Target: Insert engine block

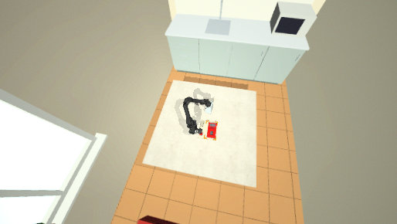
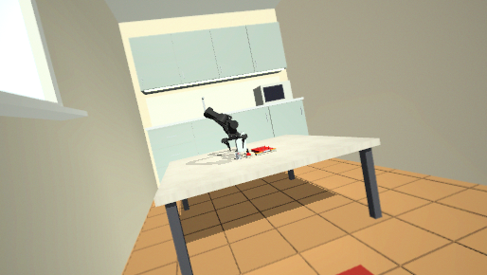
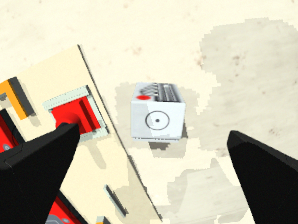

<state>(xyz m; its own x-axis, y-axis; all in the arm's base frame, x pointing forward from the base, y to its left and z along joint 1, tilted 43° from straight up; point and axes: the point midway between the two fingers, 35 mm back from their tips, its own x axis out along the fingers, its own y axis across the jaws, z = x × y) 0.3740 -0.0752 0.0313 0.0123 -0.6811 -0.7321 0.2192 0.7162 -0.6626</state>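
Now: the engine block 10 mm behind my gripper tip, 10 mm to the right of it and 40 mm below it.
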